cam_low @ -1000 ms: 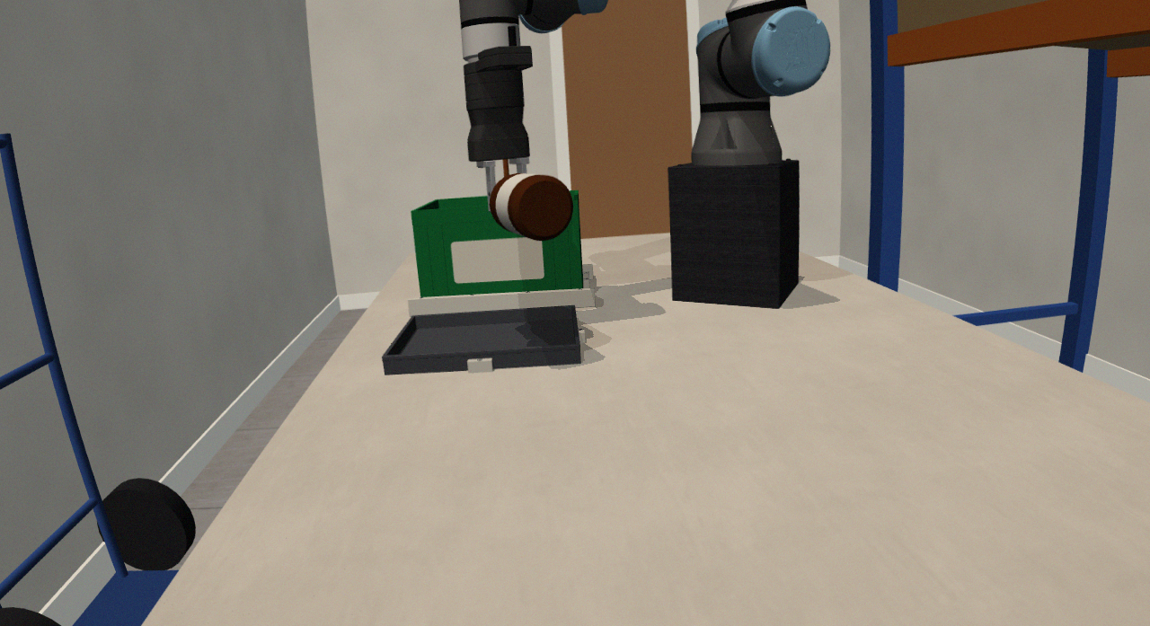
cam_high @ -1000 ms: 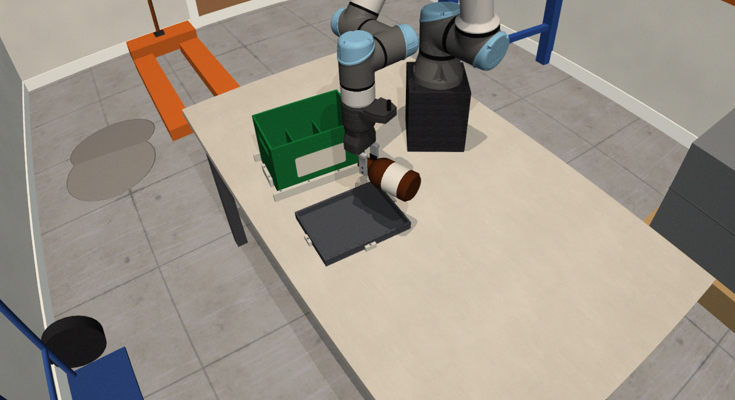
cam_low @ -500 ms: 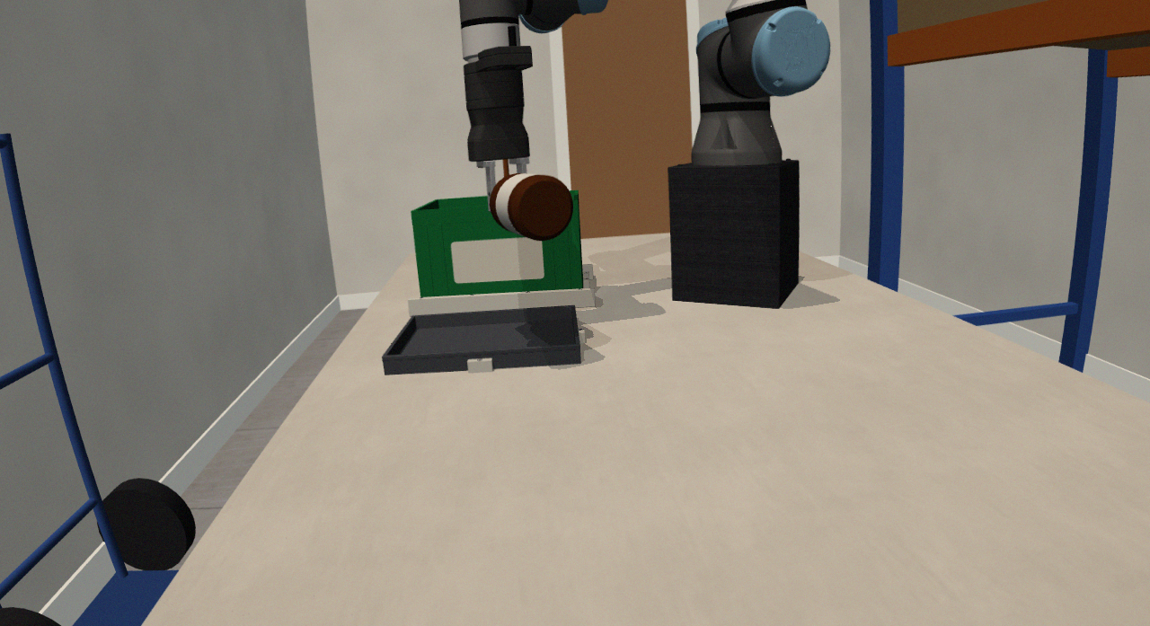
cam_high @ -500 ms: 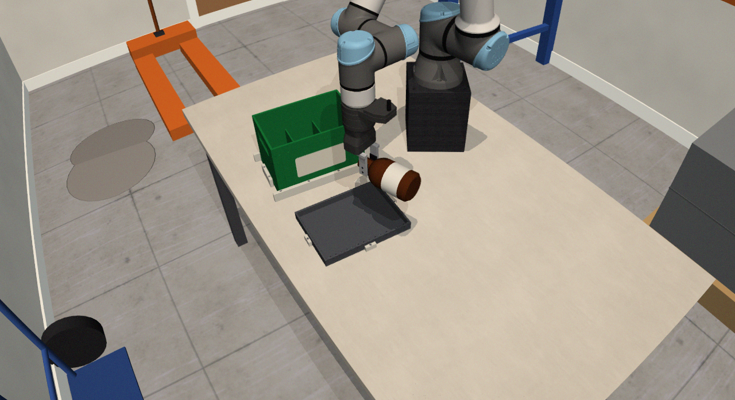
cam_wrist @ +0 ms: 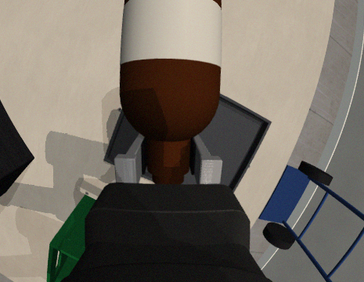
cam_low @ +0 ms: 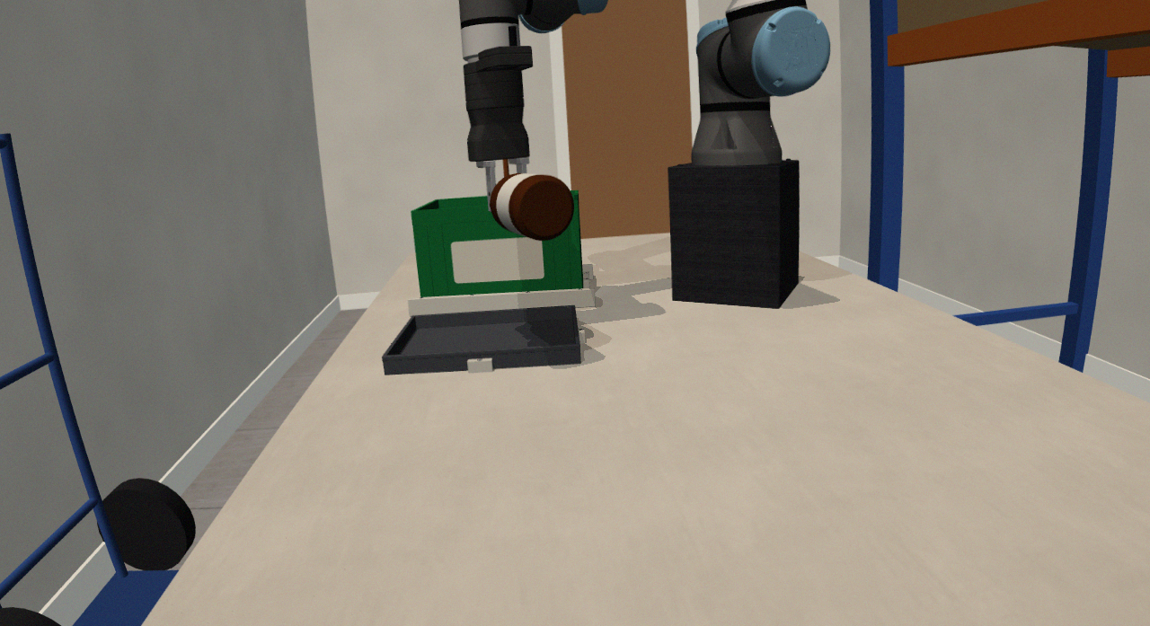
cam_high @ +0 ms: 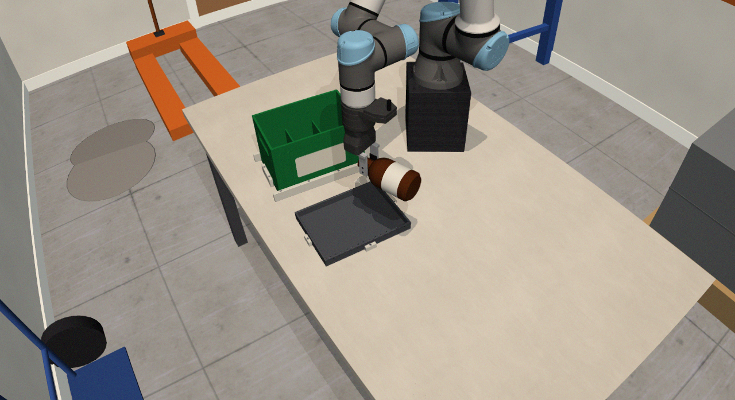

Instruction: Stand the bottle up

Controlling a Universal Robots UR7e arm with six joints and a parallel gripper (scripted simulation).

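Right now the brown bottle is 10 mm behind my hand, 50 mm to the left of it and 10 mm below it. Round my hand: green crate: 30 mm behind, 300 mm to the right, 120 mm below; tray: 40 mm ahead, 30 mm to the right, 190 mm below.
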